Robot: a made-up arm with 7 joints.
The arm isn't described. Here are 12 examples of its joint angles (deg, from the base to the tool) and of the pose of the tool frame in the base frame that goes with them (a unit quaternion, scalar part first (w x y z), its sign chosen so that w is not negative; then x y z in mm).
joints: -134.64 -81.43 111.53 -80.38 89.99 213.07 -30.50
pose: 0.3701 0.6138 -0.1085 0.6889 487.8 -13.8 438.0
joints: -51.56 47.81 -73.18 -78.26 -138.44 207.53 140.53
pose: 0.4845 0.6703 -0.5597 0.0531 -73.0 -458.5 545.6
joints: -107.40 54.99 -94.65 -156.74 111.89 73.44 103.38
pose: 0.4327 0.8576 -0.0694 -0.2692 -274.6 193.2 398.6
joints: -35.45 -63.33 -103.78 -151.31 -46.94 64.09 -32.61
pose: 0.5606 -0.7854 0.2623 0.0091 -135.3 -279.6 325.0
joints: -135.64 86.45 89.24 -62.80 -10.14 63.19 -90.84
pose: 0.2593 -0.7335 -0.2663 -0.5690 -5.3 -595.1 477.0
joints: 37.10 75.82 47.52 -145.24 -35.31 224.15 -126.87
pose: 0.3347 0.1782 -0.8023 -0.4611 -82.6 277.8 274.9
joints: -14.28 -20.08 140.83 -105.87 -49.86 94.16 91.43
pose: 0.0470 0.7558 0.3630 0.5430 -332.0 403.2 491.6
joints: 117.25 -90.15 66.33 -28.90 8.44 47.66 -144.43
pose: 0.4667 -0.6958 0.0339 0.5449 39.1 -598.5 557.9
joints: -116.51 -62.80 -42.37 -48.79 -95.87 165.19 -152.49
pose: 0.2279 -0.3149 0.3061 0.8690 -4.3 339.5 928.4
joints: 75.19 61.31 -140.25 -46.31 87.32 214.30 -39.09
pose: 0.2557 -0.0314 0.0655 0.9640 180.6 252.5 881.6
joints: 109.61 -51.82 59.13 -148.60 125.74 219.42 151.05
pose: 0.2213 -0.3584 0.6662 0.6154 -231.4 38.3 598.1
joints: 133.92 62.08 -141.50 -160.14 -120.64 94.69 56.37
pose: 0.9495 0.2530 -0.0544 0.1773 291.2 -36.3 594.7
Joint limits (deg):
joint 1: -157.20..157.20
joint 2: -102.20..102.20
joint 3: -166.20..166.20
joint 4: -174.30..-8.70
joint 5: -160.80..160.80
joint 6: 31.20..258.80
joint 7: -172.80..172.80
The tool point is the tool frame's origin. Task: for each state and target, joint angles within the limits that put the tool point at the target. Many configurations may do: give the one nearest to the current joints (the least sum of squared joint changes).
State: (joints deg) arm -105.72 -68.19 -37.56 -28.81 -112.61 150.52 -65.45
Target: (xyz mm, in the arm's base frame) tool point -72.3 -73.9 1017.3
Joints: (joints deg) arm -98.31 -31.79 -19.33 -57.22 -117.47 162.33 -65.45
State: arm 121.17 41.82 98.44 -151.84 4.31 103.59 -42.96
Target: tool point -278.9 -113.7 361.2
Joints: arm 91.48 40.97 93.08 -164.05 4.67 101.22 -42.96
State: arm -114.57 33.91 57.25 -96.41 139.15 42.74 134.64
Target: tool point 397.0 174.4 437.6
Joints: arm -59.62 40.77 78.30 -135.32 135.04 49.45 134.64
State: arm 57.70 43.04 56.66 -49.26 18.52 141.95 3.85
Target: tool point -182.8 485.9 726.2
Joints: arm 66.81 31.61 66.80 -76.69 20.83 158.97 3.85
